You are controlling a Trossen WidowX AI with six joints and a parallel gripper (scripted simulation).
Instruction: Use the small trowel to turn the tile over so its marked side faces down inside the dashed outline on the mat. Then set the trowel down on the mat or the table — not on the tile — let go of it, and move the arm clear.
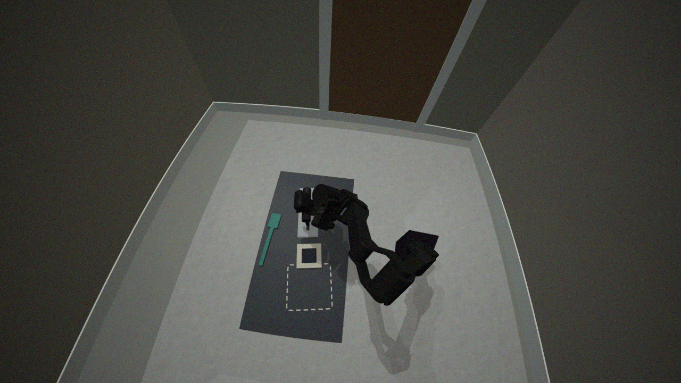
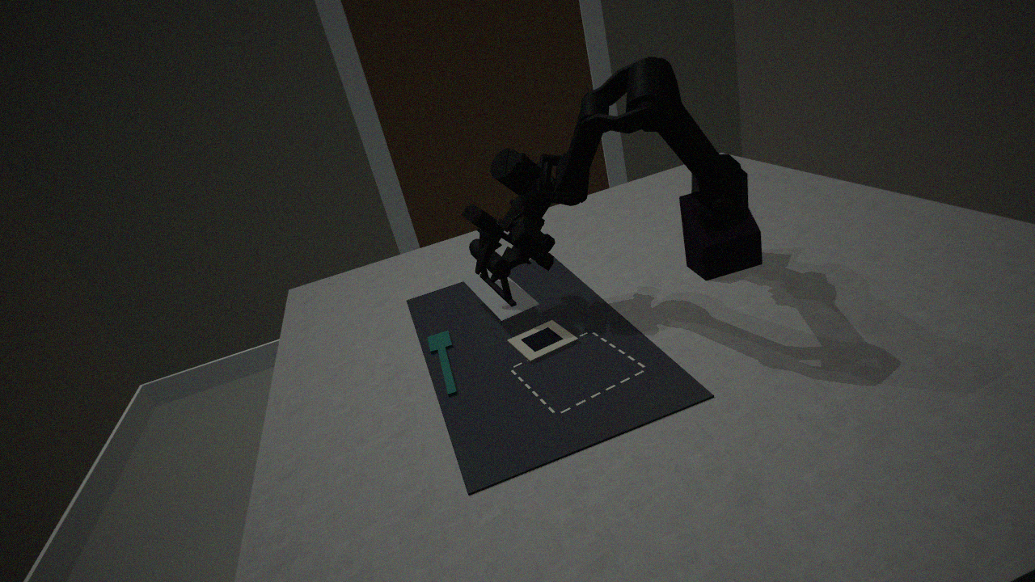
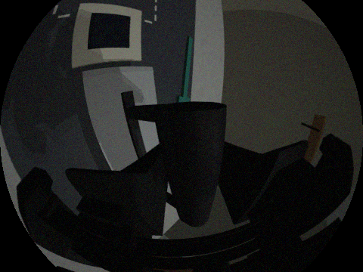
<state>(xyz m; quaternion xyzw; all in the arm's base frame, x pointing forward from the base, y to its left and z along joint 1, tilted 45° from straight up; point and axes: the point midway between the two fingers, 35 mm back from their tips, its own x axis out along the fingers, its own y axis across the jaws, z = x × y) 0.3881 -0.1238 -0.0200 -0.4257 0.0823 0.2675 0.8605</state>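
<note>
The dark mat is 2 cm behind my gripper tip, 9 cm to the left of it and 11 cm below it. Round my gripper tip: green trowel (12 cm ahead, 6 cm to the left, 9 cm below); tile (4 cm behind, 13 cm to the left, 9 cm below).
</note>
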